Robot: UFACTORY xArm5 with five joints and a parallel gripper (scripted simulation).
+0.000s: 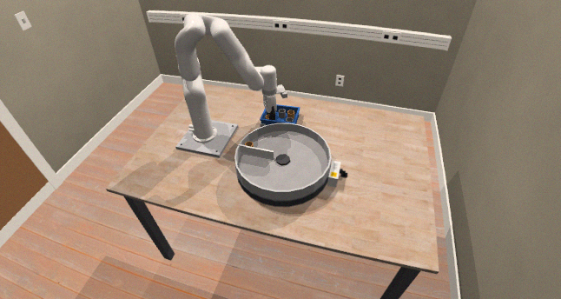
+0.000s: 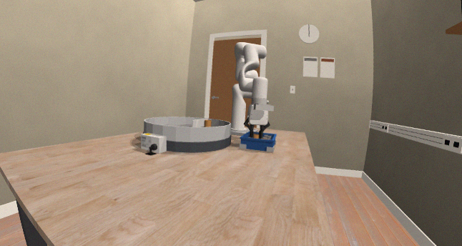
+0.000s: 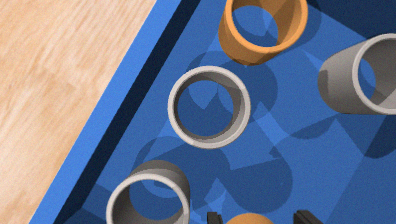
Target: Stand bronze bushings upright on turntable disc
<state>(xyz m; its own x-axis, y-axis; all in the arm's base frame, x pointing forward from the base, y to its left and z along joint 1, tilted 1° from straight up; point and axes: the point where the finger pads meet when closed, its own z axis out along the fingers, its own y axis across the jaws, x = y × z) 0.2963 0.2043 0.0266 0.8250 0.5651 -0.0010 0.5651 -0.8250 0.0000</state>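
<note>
Right now the blue crate is 4 cm ahead of my hand, 3 cm to the left of it and 2 cm below it. The rest, counted from my hand: grey turntable disc: 16 cm ahead, 30 cm to the right, 1 cm above.
</note>
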